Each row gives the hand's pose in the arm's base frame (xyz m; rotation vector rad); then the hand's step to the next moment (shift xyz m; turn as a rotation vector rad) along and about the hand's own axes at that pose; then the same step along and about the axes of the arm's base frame.
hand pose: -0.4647 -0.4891 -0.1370 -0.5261 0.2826 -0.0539
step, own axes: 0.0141 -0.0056 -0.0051 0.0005 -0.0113 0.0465
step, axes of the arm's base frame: 0.0122 -0.0091 -0.0050 0.0137 0.0129 0.0440
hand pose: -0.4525 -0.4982 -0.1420 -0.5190 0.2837 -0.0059
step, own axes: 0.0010 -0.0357 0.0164 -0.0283 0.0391 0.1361
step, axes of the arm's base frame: 0.0077 -0.0231 0.0308 0.0068 0.1026 0.1013
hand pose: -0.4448 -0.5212 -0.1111 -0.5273 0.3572 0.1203
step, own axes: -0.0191 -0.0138 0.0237 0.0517 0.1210 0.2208
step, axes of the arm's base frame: -0.0078 -0.0001 0.0325 0.0903 0.2180 0.1019
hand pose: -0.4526 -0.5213 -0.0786 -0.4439 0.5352 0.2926
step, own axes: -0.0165 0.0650 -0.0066 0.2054 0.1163 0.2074
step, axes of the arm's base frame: -0.0410 0.0506 -0.0174 0.2128 0.2310 0.0089
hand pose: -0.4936 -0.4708 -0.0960 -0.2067 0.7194 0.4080
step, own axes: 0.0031 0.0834 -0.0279 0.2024 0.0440 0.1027
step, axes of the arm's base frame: -0.0504 0.0671 -0.0263 0.1795 0.1314 -0.0630
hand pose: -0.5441 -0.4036 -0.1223 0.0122 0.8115 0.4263
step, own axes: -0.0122 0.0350 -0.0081 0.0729 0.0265 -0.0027
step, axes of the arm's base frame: -0.0259 0.0263 0.0089 0.0328 0.0511 -0.0484
